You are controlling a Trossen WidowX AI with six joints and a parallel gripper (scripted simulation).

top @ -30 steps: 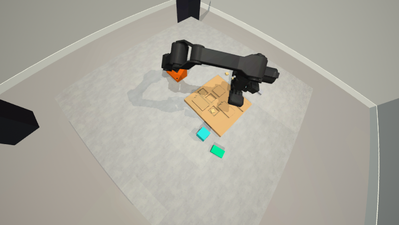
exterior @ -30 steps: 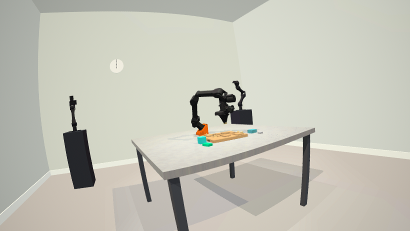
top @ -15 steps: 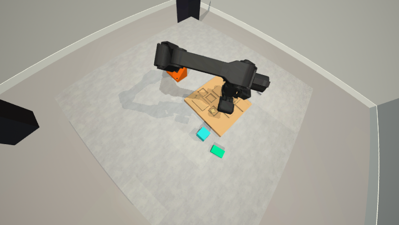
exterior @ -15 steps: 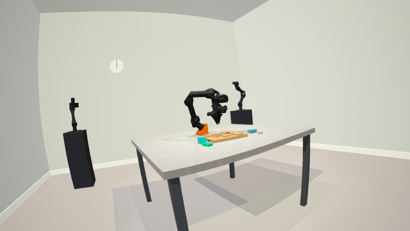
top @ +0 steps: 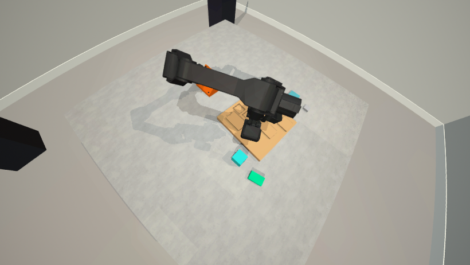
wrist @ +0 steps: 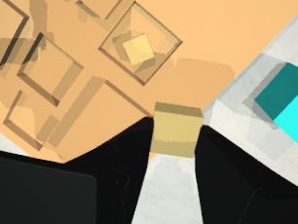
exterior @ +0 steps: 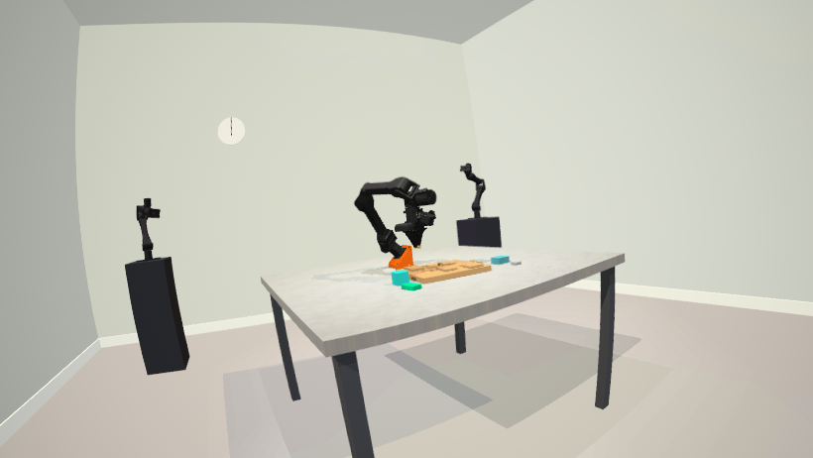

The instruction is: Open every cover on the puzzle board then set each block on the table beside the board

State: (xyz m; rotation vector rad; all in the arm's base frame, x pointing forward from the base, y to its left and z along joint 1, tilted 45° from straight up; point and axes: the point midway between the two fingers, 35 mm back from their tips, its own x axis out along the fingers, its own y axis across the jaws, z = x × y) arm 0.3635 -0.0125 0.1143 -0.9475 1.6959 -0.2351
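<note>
My gripper tip is 5 cm short of the cyan block, 11 cm to the left of it and 10 cm above it. Also, from my gripper tip: green block 16 cm ahead, 12 cm to the right, 11 cm below; then small grey block 14 cm ahead, 38 cm to the left, 12 cm below.
</note>
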